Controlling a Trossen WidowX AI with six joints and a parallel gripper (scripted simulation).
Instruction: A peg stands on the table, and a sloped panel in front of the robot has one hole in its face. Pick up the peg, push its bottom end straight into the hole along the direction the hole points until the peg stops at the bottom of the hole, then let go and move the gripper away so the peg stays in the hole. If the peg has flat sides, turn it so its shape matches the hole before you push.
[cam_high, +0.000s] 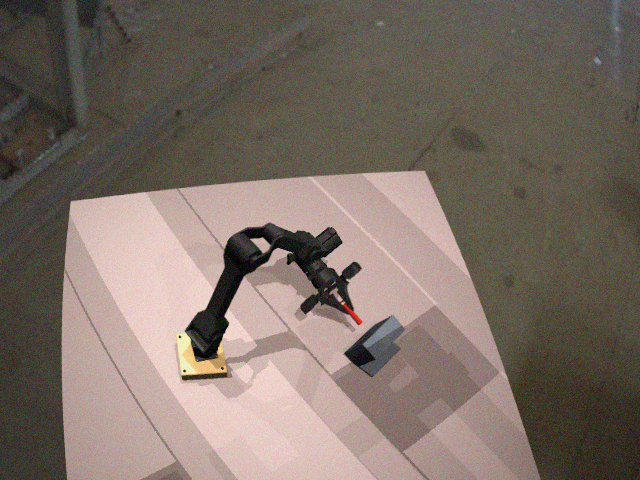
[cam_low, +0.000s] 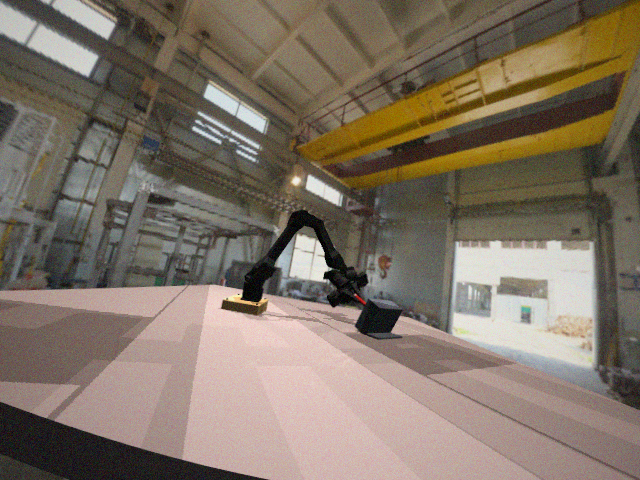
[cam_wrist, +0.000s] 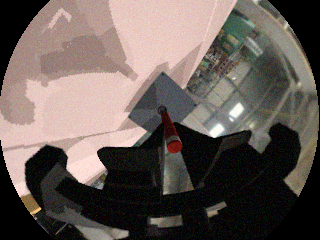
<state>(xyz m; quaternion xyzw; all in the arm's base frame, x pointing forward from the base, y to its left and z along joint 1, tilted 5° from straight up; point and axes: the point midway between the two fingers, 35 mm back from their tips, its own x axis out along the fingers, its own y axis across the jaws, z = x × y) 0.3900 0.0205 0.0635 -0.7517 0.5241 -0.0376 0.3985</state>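
My gripper tip is now 8 cm to the left of the sloped grey panel, 4 cm short of it and 4 cm above it. The rest, counted from my gripper tip: red peg (1 cm to the left, 1 cm behind, 1 cm above).
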